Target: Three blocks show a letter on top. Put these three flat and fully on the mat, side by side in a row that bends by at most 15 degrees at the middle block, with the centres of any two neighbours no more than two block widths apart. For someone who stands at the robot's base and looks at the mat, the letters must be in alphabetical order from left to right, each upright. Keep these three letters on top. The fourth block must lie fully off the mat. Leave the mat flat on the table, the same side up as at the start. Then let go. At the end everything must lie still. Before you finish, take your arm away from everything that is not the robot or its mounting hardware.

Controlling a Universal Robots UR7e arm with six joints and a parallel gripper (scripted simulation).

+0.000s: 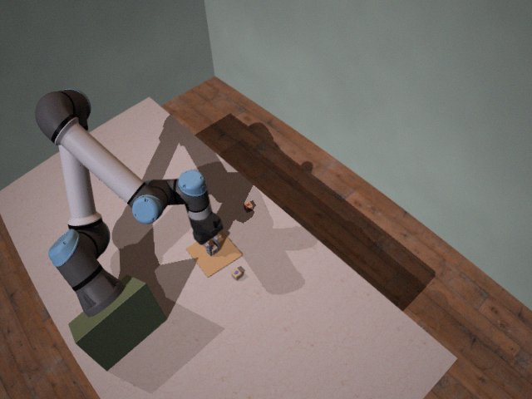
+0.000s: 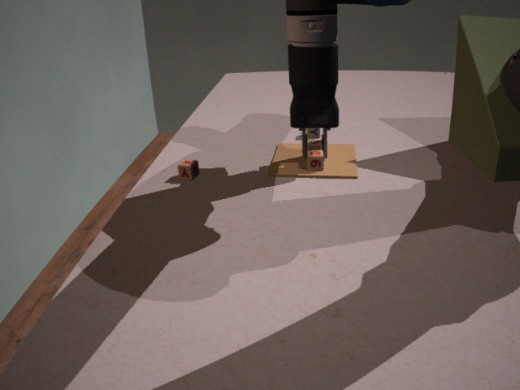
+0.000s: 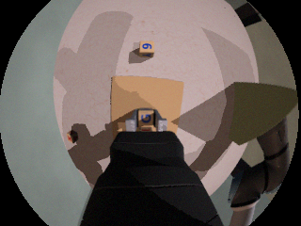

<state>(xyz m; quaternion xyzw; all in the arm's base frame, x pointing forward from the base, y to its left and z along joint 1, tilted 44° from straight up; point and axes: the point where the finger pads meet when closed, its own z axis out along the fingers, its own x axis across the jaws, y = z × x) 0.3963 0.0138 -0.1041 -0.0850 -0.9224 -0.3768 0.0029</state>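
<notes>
My gripper is now 20 mm above the tan mat.
</notes>
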